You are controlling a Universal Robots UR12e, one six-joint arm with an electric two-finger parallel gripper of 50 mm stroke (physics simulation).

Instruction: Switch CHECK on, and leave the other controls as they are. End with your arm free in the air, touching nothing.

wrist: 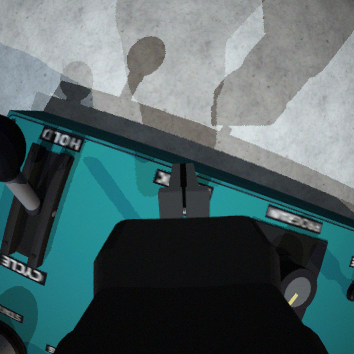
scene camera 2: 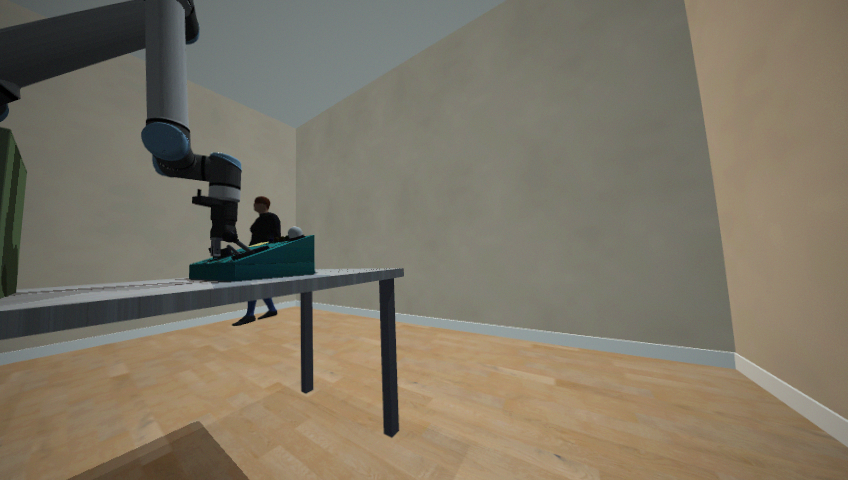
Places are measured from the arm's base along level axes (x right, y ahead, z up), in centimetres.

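Pixels of known places: gripper, between the fingertips: (wrist: 182,176) (scene camera 2: 215,256).
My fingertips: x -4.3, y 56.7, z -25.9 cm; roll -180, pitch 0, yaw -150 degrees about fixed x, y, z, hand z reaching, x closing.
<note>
Ahead of a thing's pixels: the offset from my fingertips to its top centre. "spot": to the spot under its first point.
The teal control panel (scene camera 2: 273,261) (wrist: 107,175) stands on the table. My gripper (scene camera 2: 215,256) (wrist: 182,176) is shut and empty. It points down at the low front part of the panel. In the wrist view its fingertips are over a white-lettered label @(dx -0.7, dy +1.1, dz -1.6 cm) (wrist: 162,178), which they partly cover; only its end letters show, so I cannot read it in full. The CHECK switch itself does not show; the gripper hides the area below that label. Whether the fingertips touch the panel or a control cannot be told.
Left in the wrist view, a black ball-headed lever @(spot: dx +9.5, dy +1.5, dz +6.6 cm) (wrist: 9,150) stands in a slot between the HOLD label @(spot: dx +11.1, dy +2.6, dz -2.0 cm) (wrist: 61,139) and the CYCLE label @(spot: dx +9.2, dy +14.2, dz +2.6 cm) (wrist: 23,268). Right are the PROGRAM label @(dx -12.5, dy -1.0, dz -1.7 cm) (wrist: 295,219) and a round knob @(dx -13.2, dy +3.6, dz +3.9 cm) (wrist: 300,291). A person (scene camera 2: 266,227) is behind the table (scene camera 2: 363,276). A green object (scene camera 2: 8,220) is left.
</note>
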